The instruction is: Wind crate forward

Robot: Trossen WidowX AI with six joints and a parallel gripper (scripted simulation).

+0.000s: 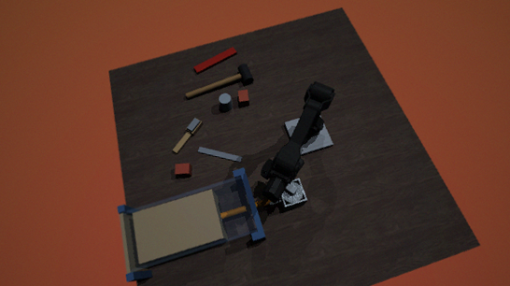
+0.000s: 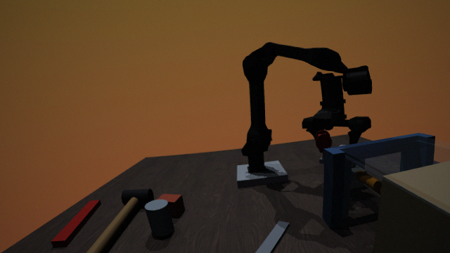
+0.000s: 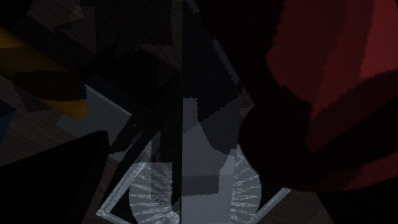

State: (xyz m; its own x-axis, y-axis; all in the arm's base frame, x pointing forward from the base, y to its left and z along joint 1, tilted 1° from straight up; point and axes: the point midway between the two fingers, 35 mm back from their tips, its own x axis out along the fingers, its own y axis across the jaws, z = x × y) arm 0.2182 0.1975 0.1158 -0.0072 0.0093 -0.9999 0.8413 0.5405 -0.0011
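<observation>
Now: the winch handle 10 mm ahead of my gripper tip, 10 mm to the right of it and 10 mm above it. From my gripper tip the other things lie so: red knob: 30 mm ahead, 50 mm to the right, 40 mm above; blue steel frame: 130 mm ahead, 30 mm to the left; winch: 40 mm behind, 30 mm to the left, 70 mm below.
</observation>
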